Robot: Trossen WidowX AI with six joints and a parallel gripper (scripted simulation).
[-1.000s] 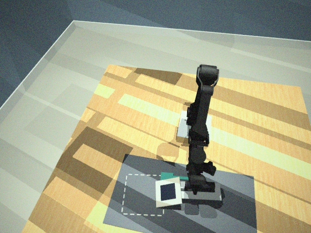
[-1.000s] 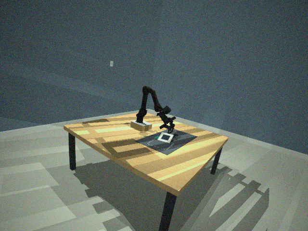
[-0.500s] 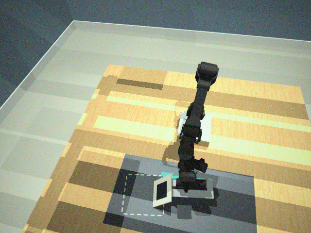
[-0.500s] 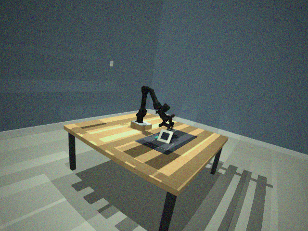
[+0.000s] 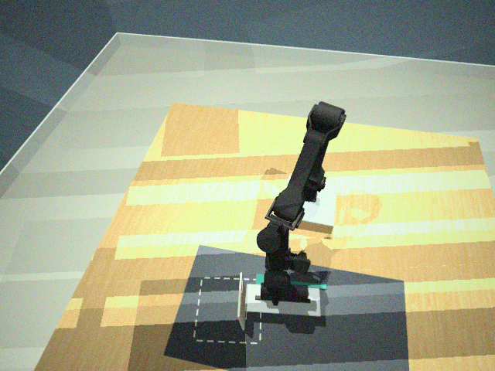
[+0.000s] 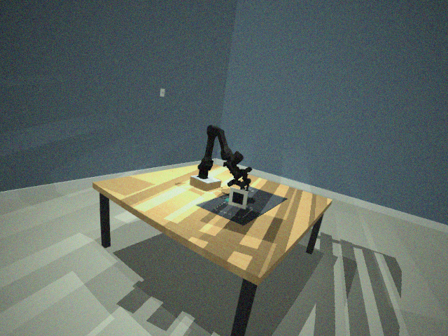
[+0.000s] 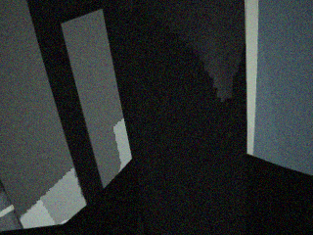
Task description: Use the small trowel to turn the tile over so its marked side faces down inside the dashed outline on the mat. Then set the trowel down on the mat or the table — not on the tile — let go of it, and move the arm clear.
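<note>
Now: the tile 100 mm to the right of my gripper tip and 50 mm below it. The rest, counted from my gripper tip: mat 10 mm behind, 40 mm to the left, 130 mm below; then teal trowel 100 mm behind, 10 mm to the left, 110 mm below.
</note>
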